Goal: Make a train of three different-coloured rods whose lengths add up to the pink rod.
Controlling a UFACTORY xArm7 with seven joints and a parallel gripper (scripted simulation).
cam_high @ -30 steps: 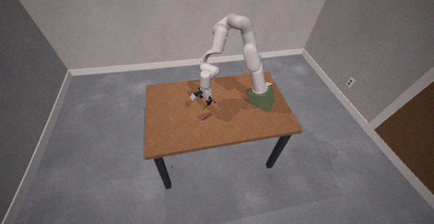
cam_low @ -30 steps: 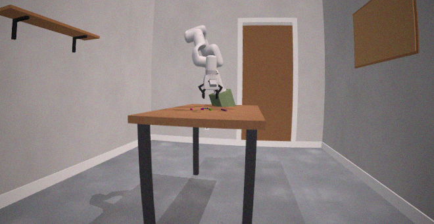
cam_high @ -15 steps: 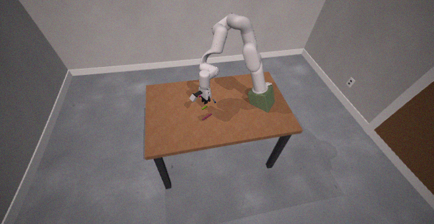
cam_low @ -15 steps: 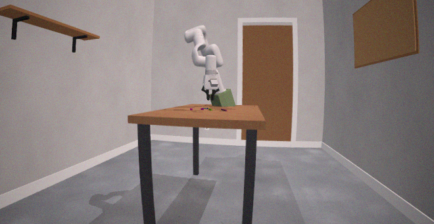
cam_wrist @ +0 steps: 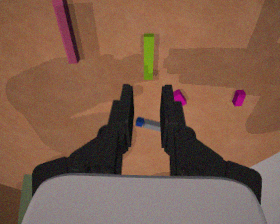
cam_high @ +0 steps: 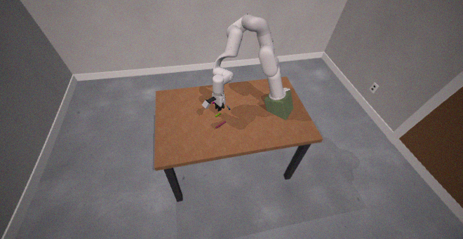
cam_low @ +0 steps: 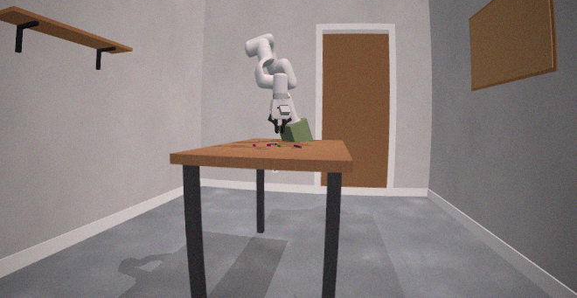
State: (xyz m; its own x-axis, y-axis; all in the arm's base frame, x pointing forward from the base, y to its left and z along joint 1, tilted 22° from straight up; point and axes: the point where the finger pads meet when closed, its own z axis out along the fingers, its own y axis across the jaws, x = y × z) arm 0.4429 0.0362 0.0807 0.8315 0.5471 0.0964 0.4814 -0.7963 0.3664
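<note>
The lime rod is 80 mm below my hand. The rest, counted from my hand: pink rod: 90 mm to the left, 80 mm below; grey rod: 90 mm behind, 60 mm to the right, 80 mm below; blue rod: 90 mm behind, 40 mm to the right, 80 mm below.
</note>
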